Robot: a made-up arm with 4 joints.
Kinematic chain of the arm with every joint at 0, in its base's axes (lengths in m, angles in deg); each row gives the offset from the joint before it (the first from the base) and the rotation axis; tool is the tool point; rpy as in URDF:
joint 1: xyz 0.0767 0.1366 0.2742 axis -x
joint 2: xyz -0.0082 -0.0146 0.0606 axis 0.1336 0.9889 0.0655
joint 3: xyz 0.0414 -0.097 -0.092 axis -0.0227 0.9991 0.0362
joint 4: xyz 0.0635 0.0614 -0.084 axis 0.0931 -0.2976 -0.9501
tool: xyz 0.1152 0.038 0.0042 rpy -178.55 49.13 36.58
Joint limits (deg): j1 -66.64..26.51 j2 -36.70..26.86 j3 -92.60..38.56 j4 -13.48..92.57
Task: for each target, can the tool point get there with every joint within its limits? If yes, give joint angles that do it. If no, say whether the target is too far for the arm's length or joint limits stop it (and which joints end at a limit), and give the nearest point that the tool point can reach.
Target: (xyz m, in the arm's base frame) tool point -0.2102 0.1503 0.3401
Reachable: no: joint limits stop it (at a limit: joint 1, joint 2, joint 3) | nearest point 0.0845 0.1462 0.4846 | short by 0.328 m
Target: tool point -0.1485 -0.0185 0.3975
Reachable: no: joint limits stop it (at a limit: joint 2, joint 3) | nearest point 0.0843 -0.0283 0.4053 | short by 0.233 m
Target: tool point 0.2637 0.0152 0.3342
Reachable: yes | joints -34.90 -10.81 -54.03 22.41
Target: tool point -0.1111 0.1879 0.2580
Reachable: no: joint limits stop it (at a limit: joint 2, joint 3, joint 4) | nearest point 0.0505 0.3543 0.2055 | short by 0.238 m
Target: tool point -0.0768 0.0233 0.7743
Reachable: no: too far | nearest point 0.0844 0.0900 0.4797 | short by 0.342 m
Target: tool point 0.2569 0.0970 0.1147
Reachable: yes | joints -56.84 -18.03 18.91 75.99
